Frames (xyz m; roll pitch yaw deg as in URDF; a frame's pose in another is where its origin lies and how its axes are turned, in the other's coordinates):
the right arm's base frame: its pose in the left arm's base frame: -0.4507 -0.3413 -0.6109 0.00 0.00 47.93
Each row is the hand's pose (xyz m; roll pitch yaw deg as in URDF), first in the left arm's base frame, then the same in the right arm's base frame.
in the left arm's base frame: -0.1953 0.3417 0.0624 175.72 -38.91 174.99
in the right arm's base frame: 0.6781 0.2680 0.6733 175.72 -38.91 127.06
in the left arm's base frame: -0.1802 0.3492 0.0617 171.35 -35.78 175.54
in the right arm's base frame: 0.6938 0.2619 0.6726 171.35 -35.78 127.61
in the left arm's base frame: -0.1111 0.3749 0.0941 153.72 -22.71 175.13
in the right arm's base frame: 0.7592 0.2278 0.7050 153.72 -22.71 127.20
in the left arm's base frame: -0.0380 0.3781 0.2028 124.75 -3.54 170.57
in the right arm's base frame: 0.8106 0.1757 0.8137 124.75 -3.54 122.64
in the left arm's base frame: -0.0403 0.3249 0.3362 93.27 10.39 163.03
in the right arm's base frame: 0.7695 0.1417 0.9471 93.27 10.39 115.10
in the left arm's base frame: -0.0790 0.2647 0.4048 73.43 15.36 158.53
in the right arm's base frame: 0.6989 0.1301 1.0157 73.43 15.36 110.60
